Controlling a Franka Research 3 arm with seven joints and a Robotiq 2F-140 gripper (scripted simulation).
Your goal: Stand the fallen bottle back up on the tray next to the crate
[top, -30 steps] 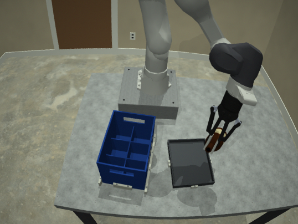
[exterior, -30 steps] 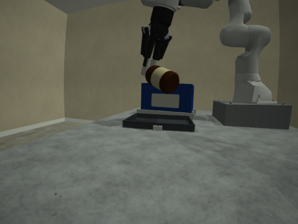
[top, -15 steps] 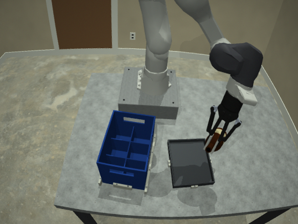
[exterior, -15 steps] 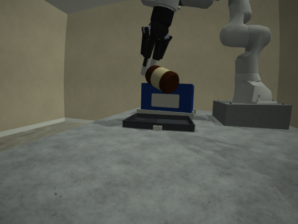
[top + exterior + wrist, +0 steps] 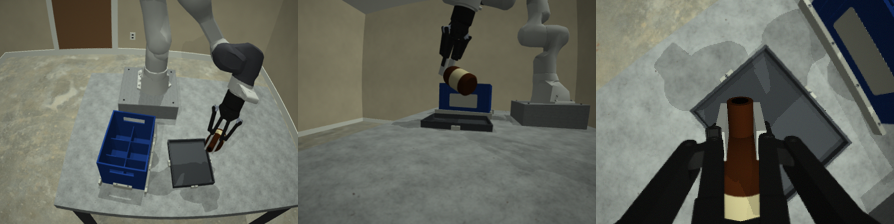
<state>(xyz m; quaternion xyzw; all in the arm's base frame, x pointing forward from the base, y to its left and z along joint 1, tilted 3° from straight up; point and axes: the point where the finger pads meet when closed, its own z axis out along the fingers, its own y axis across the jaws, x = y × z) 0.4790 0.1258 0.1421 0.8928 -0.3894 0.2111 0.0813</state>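
Right now the brown bottle is 40 mm below my hand, 30 mm to the left of it and 30 mm behind it. The rest, counted from my hand: blue crate (310 mm to the right, 140 mm below, 110 mm behind); dark grey tray (210 mm below, 50 mm behind, 30 mm to the right).
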